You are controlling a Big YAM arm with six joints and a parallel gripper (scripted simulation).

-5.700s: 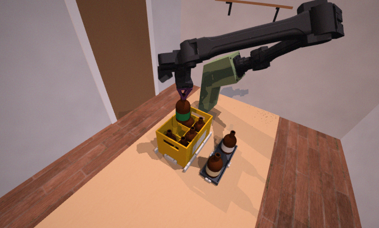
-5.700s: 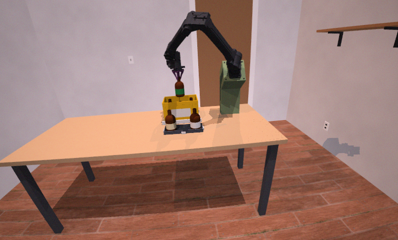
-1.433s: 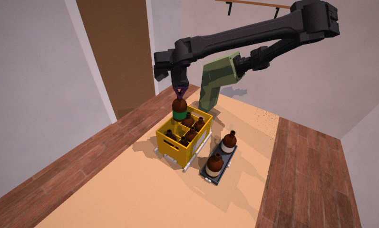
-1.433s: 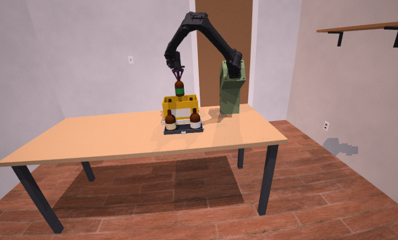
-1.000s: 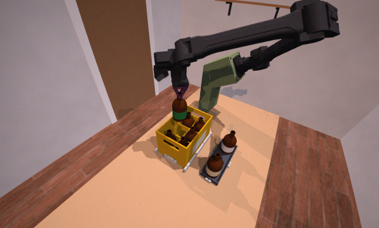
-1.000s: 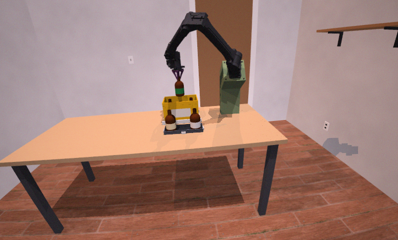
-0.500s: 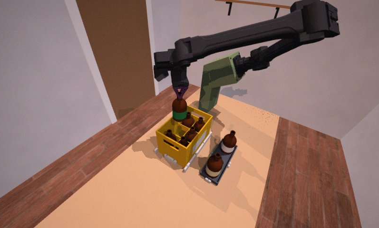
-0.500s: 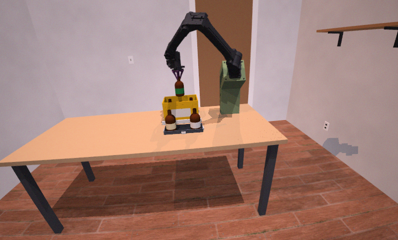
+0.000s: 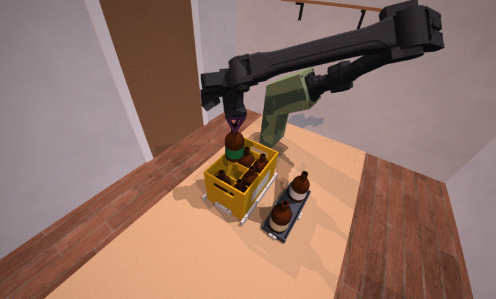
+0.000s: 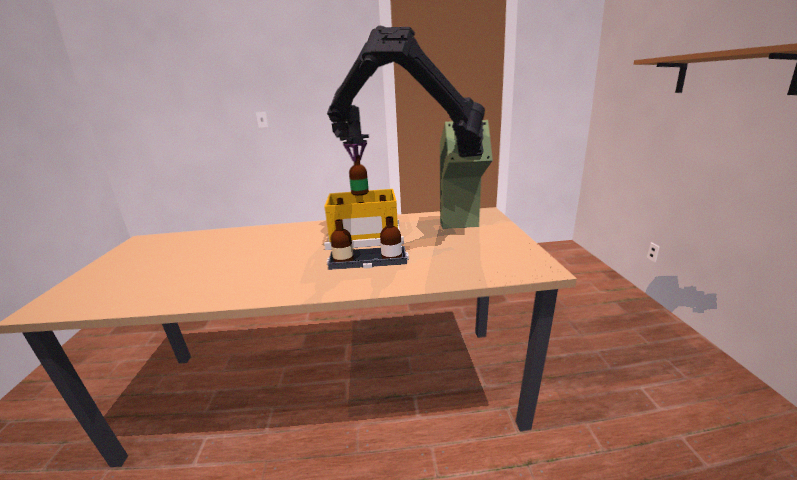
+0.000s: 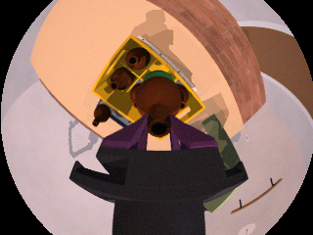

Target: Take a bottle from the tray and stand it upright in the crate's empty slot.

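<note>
Now: the glass bottle 6 cm below my hand. Round my hand: dark tray (31 cm below, 27 cm to the left, 3 cm behind); yellow crate (24 cm below, 4 cm to the left, 1 cm behind).
</note>
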